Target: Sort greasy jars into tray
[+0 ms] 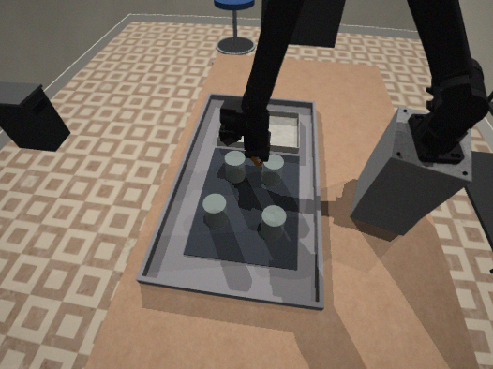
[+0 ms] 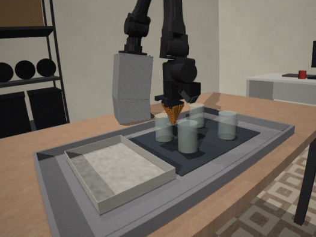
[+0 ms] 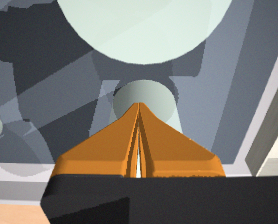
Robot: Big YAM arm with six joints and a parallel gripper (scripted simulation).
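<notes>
Now: the rimmed steel table top 30 mm ahead of my hand, 20 mm to the right of it and 80 mm below it. The rest, counted from my hand: pale tray 10 mm ahead, 240 mm to the right, 70 mm below; dark drying mat 20 mm ahead, 80 mm to the left, 80 mm below.
</notes>
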